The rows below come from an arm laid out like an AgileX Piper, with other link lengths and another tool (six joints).
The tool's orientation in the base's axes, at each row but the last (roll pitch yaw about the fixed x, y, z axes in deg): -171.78 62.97 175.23; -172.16 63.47 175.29; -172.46 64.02 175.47; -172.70 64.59 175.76; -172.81 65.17 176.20; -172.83 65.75 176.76; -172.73 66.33 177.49
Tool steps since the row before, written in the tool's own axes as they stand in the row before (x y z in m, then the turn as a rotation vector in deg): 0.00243 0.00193 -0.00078 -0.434 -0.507 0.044; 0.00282 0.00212 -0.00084 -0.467 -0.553 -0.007; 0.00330 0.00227 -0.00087 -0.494 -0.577 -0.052; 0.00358 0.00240 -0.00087 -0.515 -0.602 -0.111; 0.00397 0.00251 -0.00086 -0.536 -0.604 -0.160; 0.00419 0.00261 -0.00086 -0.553 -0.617 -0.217; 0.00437 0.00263 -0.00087 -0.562 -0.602 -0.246
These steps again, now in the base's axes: -0.00137 0.00214 -0.00194 0.129 -0.521 0.400; -0.00156 0.00235 -0.00228 0.090 -0.556 0.455; -0.00176 0.00251 -0.00272 0.057 -0.571 0.500; -0.00185 0.00264 -0.00299 0.009 -0.585 0.545; -0.00198 0.00274 -0.00338 -0.026 -0.579 0.585; -0.00205 0.00282 -0.00360 -0.072 -0.582 0.624; -0.00212 0.00281 -0.00379 -0.092 -0.563 0.643
